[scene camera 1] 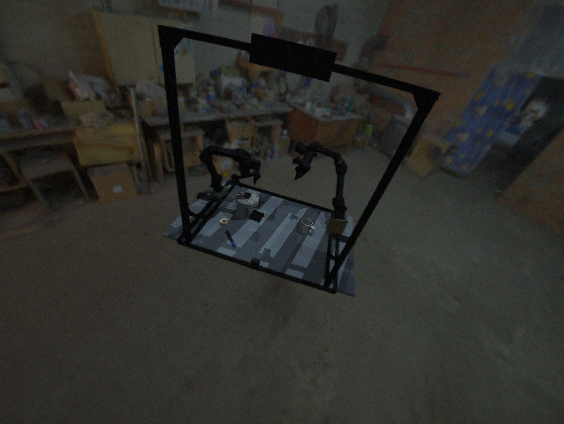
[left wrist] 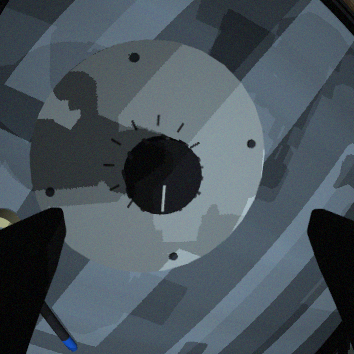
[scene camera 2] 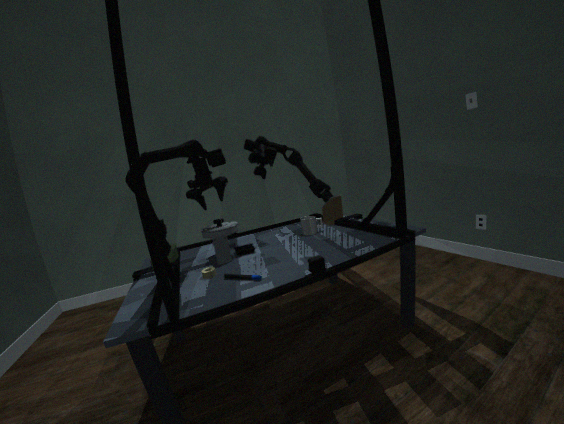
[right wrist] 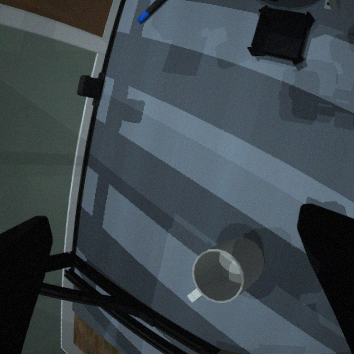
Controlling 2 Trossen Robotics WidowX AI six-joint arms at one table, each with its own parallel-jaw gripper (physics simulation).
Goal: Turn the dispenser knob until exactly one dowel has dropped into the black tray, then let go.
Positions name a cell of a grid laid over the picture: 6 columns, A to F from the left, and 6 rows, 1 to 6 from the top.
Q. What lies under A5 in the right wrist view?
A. My right gripper.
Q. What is my right gripper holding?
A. Nothing.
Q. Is my right gripper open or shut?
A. Open.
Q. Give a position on a dispenser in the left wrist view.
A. B2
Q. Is my left gripper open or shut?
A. Open.
